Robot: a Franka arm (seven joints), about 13 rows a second.
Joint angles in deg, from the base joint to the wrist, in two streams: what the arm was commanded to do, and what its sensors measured. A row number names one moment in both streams.
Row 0, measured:
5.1, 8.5, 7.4, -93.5, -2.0, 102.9, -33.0
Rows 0 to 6, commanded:
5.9, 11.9, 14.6, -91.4, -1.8, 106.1, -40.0
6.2, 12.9, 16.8, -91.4, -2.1, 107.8, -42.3
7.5, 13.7, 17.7, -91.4, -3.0, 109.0, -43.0
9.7, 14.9, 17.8, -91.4, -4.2, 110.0, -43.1
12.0, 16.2, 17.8, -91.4, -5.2, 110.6, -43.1
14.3, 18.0, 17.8, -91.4, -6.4, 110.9, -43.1
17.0, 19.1, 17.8, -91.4, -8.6, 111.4, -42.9
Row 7, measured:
11.9, 14.8, 17.8, -93.4, -4.4, 110.4, -41.9
